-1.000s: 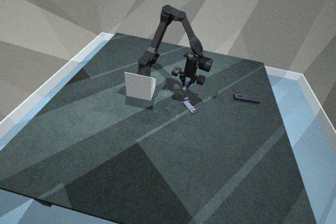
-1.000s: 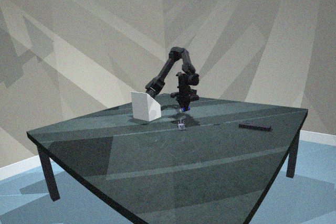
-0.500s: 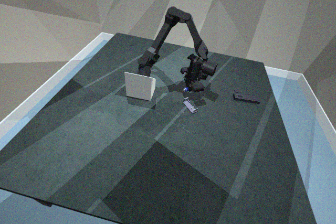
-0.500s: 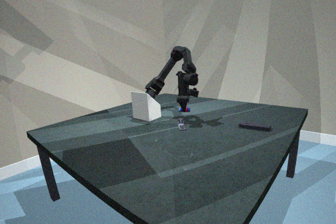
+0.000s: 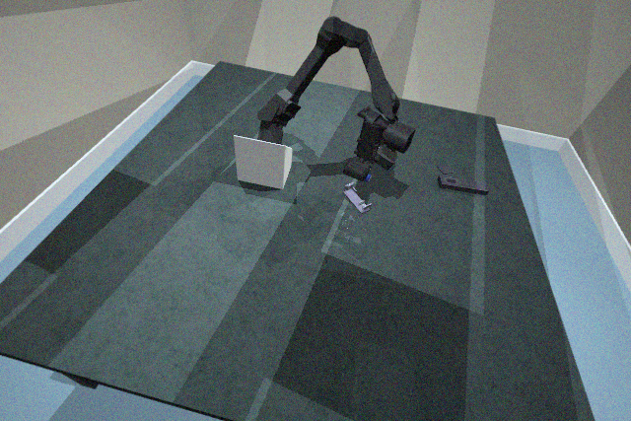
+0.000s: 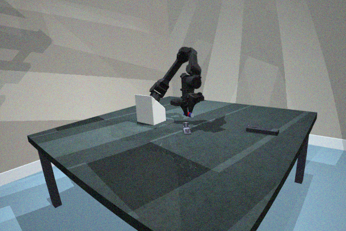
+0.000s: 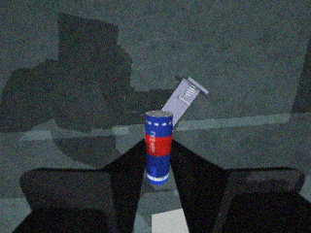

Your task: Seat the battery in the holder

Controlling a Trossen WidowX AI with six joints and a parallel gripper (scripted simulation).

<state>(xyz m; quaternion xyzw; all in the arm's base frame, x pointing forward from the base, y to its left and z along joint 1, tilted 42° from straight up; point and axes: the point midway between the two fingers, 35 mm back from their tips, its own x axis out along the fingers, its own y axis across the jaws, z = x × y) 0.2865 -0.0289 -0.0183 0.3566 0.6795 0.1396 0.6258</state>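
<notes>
The spring is 30 mm ahead of my gripper tip, 60 mm to the right of it and 60 mm below it. Also, from my gripper tip: battery 10 mm above.
</notes>
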